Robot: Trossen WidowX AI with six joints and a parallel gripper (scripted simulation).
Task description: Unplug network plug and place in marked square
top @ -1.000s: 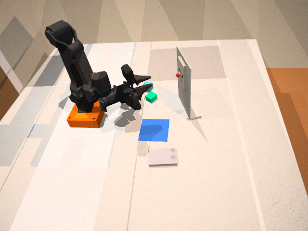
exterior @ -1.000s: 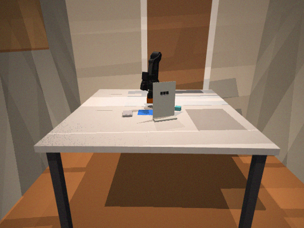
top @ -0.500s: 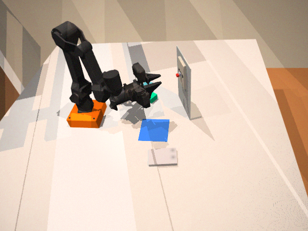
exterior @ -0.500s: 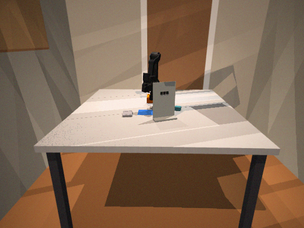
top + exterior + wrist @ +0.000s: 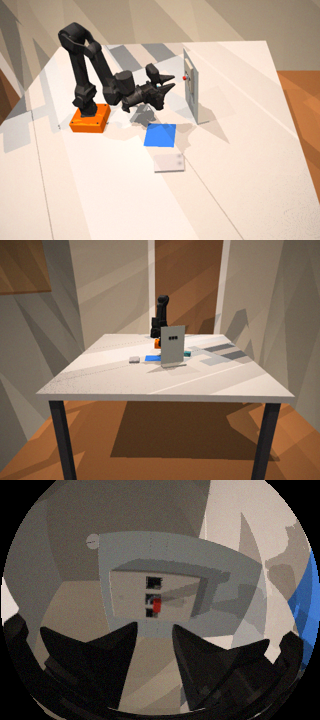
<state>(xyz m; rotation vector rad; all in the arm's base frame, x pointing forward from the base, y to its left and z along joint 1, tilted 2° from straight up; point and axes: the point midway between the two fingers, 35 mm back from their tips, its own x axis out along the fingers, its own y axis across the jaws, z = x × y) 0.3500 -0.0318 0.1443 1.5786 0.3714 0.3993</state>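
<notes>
Right now my gripper tip is 5 cm short of the network plug and 1 cm to the right of it. Round my gripper tip: green cube: 17 cm below, 9 cm behind, 8 cm to the left; upright panel: 7 cm below, 7 cm ahead, 2 cm to the left; blue marked square: 19 cm below, 11 cm to the right, 7 cm behind.
</notes>
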